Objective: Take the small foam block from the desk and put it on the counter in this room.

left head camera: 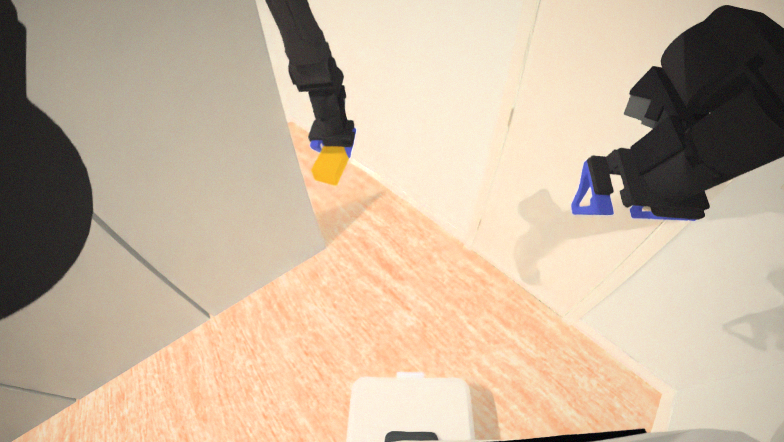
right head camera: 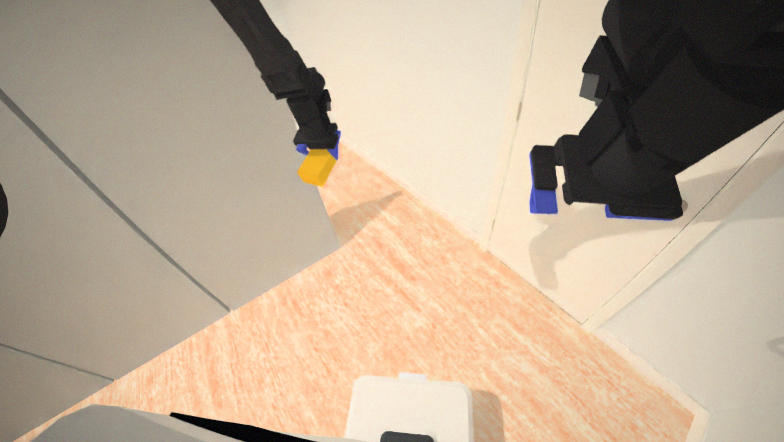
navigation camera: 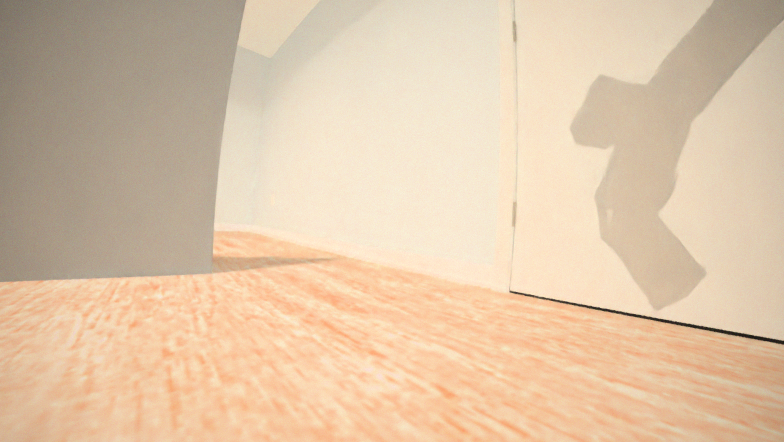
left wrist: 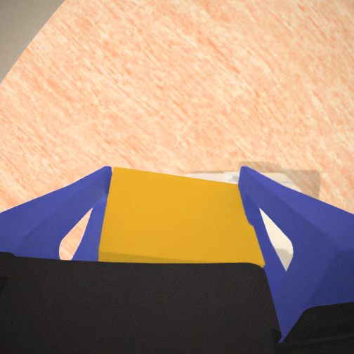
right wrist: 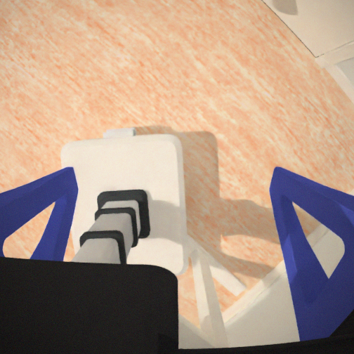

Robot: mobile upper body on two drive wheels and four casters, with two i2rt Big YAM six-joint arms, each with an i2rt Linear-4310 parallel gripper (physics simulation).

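Places are measured from the left arm's base along level axes (x left, y back, z up), in centimetres.
Pixels of known places: left gripper, fingertip midpoint: [left head camera: 338, 156]; right gripper, fingertip midpoint: [left head camera: 602, 211] [right head camera: 569, 210].
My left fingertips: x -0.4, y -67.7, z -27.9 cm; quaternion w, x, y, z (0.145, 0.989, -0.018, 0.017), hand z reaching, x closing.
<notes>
Behind a point stands the place of what it marks.
A yellow foam block [left head camera: 329, 165] @(x 0.0, y -60.1, z -25.8 cm) [right head camera: 316, 167] @(x -0.6, y -60.2, z -25.8 cm) [left wrist: 177, 217] is held in the air between the blue fingers of my left gripper [left head camera: 333, 150] @(x -0.4, y -67.7, z -27.9 cm) [right head camera: 318, 151] @(x -0.4, y -67.7, z -27.9 cm) [left wrist: 175, 177], which is shut on it. The block sticks out past the fingertips in the head views. My right gripper [left head camera: 620, 211] @(x -45.7, y -32.7, z -14.6 cm) [right head camera: 579, 211] @(x -45.7, y -32.7, z -14.6 cm) [right wrist: 173, 177] is open, with its blue fingers wide apart and no object between them. It hangs in the air at the right of both head views. I cannot make out the desk or the counter for certain in these views.
A large grey panelled body [left head camera: 181, 137] @(x 73.2, y -93.4, z -30.2 cm) [right head camera: 164, 181] @(x 89.1, y -79.0, z -39.1 cm) [navigation camera: 109, 137] @(x 63.5, y -102.3, z -97.7 cm) stands on the left, its corner reaching over the wood-patterned floor [left head camera: 384, 307] @(x -7.5, y -78.3, z -141.0 cm) [navigation camera: 329, 351] @(x -14.3, y -77.5, z -141.0 cm). A pale wall [left head camera: 417, 109] @(x -28.0, y -174.0, z -55.5 cm) [navigation camera: 384, 137] @(x -20.2, y -182.5, z -68.8 cm) and a door [left head camera: 527, 219] @(x -88.3, y -104.9, z -88.5 cm) [navigation camera: 549, 219] @(x -78.5, y -115.6, z -113.5 cm) are on the right. My white base [left head camera: 411, 406] @(x -22.7, y -20.1, z -115.0 cm) [right wrist: 150, 160] shows low.
</notes>
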